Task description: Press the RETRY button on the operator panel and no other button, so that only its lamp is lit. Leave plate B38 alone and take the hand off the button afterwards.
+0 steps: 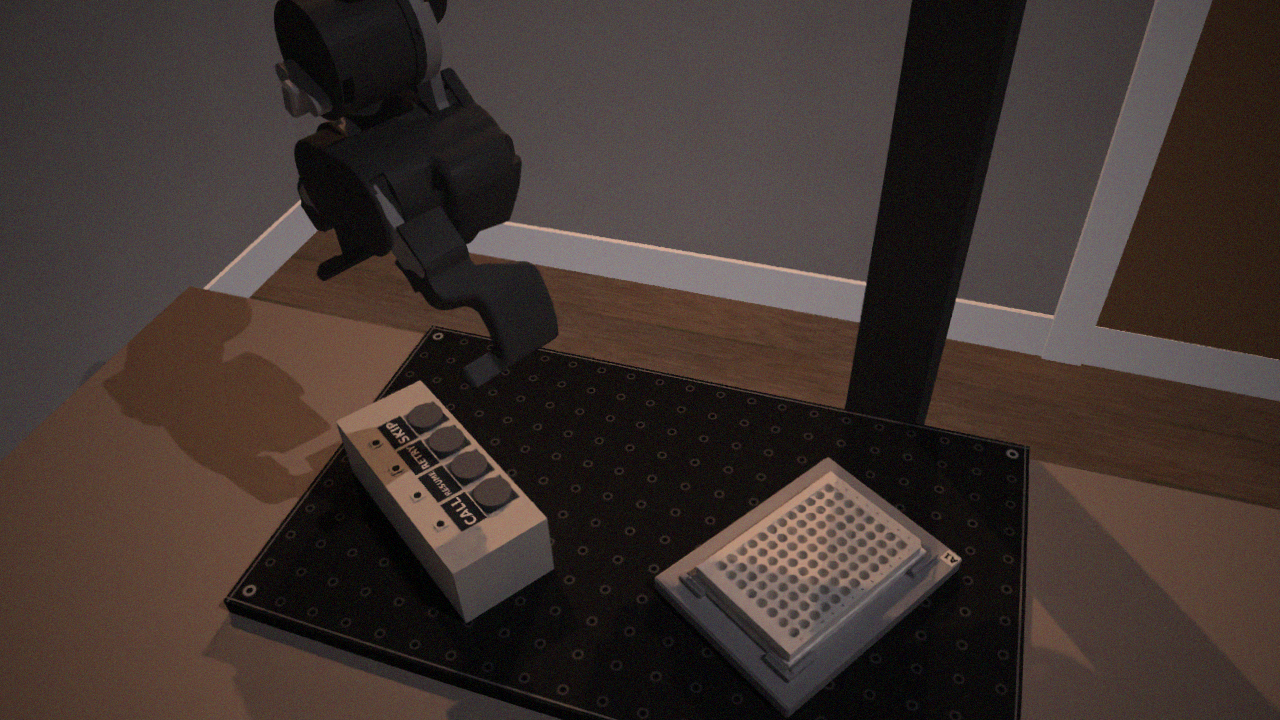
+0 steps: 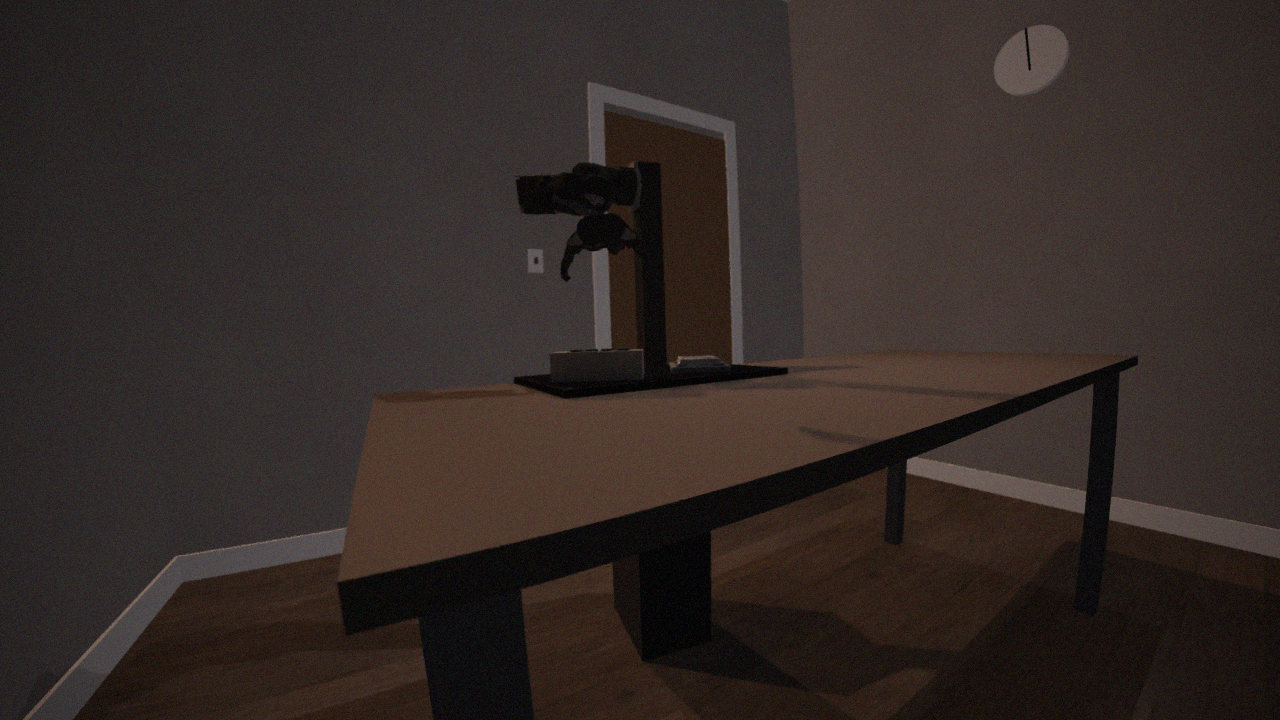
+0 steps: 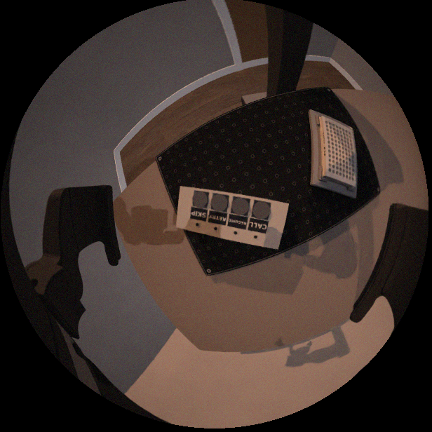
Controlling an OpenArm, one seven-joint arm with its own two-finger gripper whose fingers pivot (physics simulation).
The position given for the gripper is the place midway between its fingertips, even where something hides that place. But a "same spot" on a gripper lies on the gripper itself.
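Scene:
Gripper visible in image 3 (218,253), image 1 and image 2. Same spot on the gripper: (image 1: 311,205) and (image 2: 574,244).

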